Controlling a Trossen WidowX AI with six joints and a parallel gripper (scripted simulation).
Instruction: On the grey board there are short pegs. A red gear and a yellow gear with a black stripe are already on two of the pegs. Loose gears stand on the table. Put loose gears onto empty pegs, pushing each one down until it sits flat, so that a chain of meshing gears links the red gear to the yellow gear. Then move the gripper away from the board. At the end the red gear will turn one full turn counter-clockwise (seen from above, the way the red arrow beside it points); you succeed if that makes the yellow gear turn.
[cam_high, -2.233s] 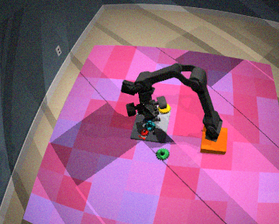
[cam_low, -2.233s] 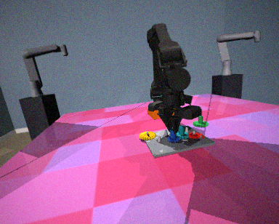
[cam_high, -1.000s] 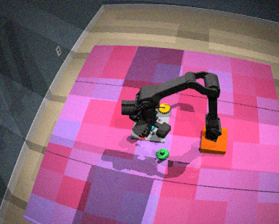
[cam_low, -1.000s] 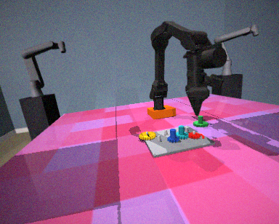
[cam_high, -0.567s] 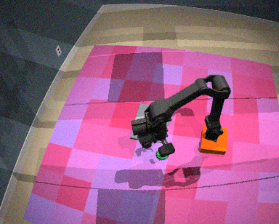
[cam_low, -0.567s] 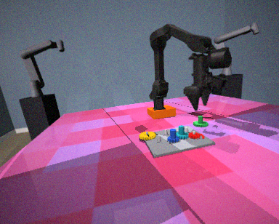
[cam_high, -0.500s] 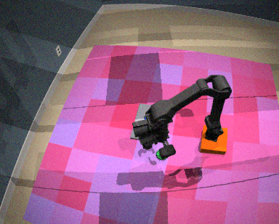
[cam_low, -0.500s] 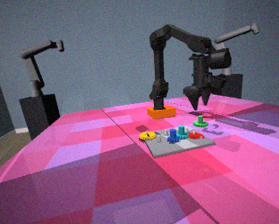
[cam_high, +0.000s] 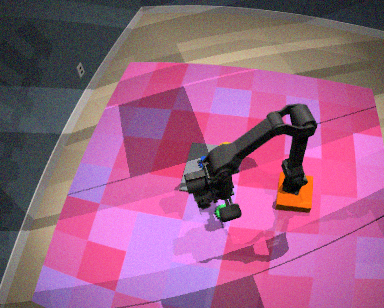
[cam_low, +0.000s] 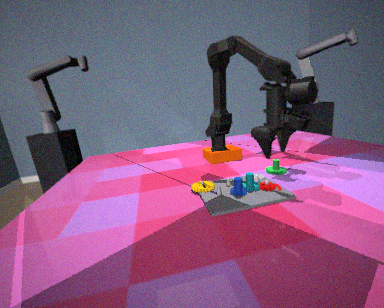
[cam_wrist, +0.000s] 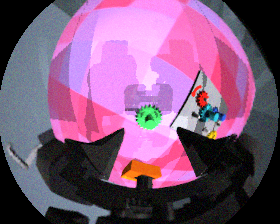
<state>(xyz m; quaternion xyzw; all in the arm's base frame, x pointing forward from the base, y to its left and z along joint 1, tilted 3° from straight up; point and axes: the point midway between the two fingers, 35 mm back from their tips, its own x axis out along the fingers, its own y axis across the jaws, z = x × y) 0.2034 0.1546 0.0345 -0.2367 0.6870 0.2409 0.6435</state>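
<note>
Now: gripper tip 4 cm above the green gear. From my gripper tip the other things lie so: blue gear 15 cm to the right, 14 cm ahead, 3 cm below; then red gear 13 cm ahead, 8 cm to the right, 4 cm below; then teal gear 12 cm to the right, 11 cm ahead, 3 cm below.
</note>
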